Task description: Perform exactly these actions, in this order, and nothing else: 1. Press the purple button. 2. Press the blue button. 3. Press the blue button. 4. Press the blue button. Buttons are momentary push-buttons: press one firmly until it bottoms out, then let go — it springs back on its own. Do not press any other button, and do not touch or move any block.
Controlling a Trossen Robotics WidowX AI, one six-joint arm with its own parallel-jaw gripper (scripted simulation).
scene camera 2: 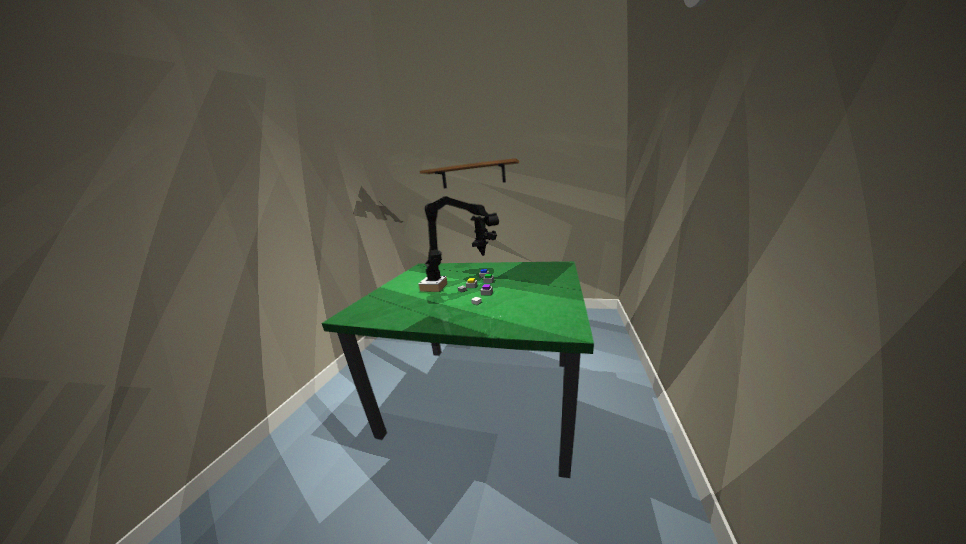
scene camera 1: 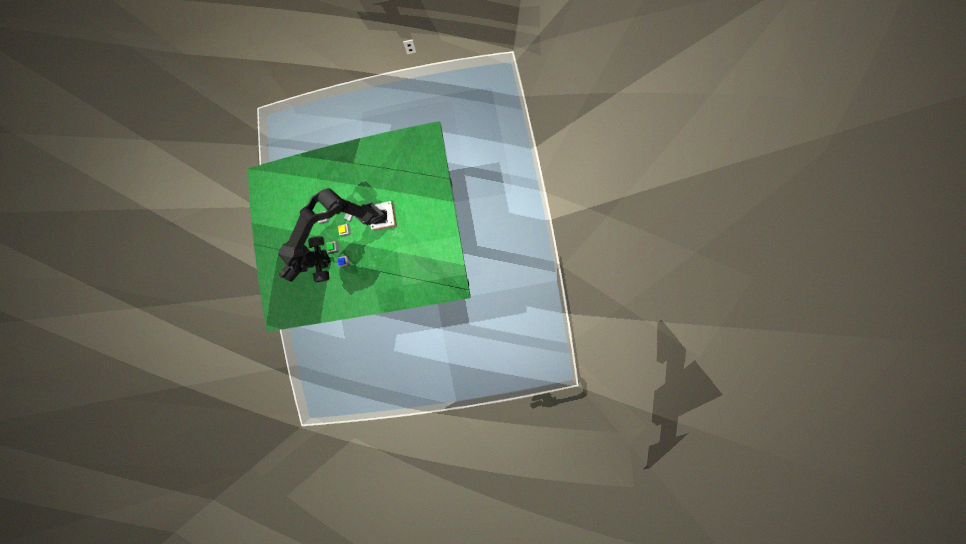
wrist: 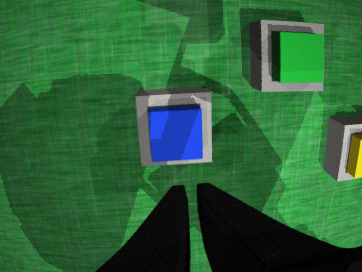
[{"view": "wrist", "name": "gripper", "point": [190, 196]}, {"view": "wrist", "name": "blue button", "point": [175, 132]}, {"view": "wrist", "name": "green button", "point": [297, 57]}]
